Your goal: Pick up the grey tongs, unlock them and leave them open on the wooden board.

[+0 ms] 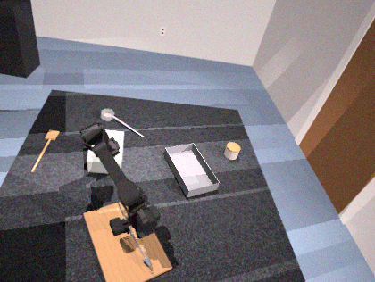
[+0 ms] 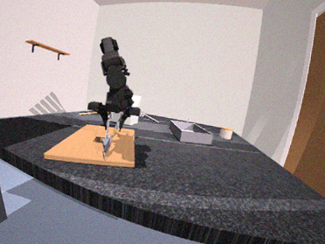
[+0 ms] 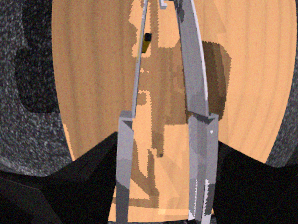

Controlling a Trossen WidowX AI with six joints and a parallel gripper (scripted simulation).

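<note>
My gripper tip is 40 mm above the wooden board, 30 mm past it and 20 mm to the left of it. From my gripper tip the other things lie so: small cup 600 mm to the left, 470 mm ahead, 10 mm below; then roasting tin 410 mm to the left, 230 mm ahead, 20 mm below.
</note>
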